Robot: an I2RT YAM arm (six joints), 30 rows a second.
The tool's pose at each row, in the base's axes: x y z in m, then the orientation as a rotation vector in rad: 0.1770, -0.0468, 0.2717, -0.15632, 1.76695, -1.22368; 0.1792, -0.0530, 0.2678, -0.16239, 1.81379, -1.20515; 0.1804, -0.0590, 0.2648, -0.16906, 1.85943, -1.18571; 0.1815, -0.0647, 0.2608, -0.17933, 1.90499, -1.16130; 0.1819, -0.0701, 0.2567, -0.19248, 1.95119, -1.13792; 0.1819, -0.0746, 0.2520, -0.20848, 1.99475, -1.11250; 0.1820, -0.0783, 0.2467, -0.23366, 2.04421, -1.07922; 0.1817, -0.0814, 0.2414, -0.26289, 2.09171, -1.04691; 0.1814, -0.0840, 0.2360, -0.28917, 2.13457, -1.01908; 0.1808, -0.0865, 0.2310, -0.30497, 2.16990, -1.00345; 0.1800, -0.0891, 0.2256, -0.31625, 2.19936, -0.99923; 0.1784, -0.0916, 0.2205, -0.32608, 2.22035, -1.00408
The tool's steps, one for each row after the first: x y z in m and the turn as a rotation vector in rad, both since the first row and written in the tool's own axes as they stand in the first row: 0.0047, 0.0008, 0.0059, -0.03354, 0.02909, -0.00403; 0.0093, 0.0007, 0.0110, -0.06699, 0.05704, -0.00803; 0.0144, 0.0015, 0.0158, -0.10430, 0.08242, -0.01180; 0.0198, 0.0022, 0.0199, -0.14206, 0.10805, -0.01851; 0.0253, 0.0036, 0.0231, -0.18064, 0.13037, -0.02557; 0.0306, 0.0060, 0.0259, -0.22920, 0.15262, -0.03596; 0.0358, 0.0085, 0.0280, -0.27750, 0.17295, -0.04942; 0.0408, 0.0113, 0.0297, -0.31989, 0.19239, -0.06271; 0.0456, 0.0138, 0.0312, -0.34813, 0.21270, -0.07425; 0.0509, 0.0164, 0.0326, -0.36570, 0.23274, -0.08747; 0.0563, 0.0186, 0.0333, -0.37424, 0.24854, -0.10211
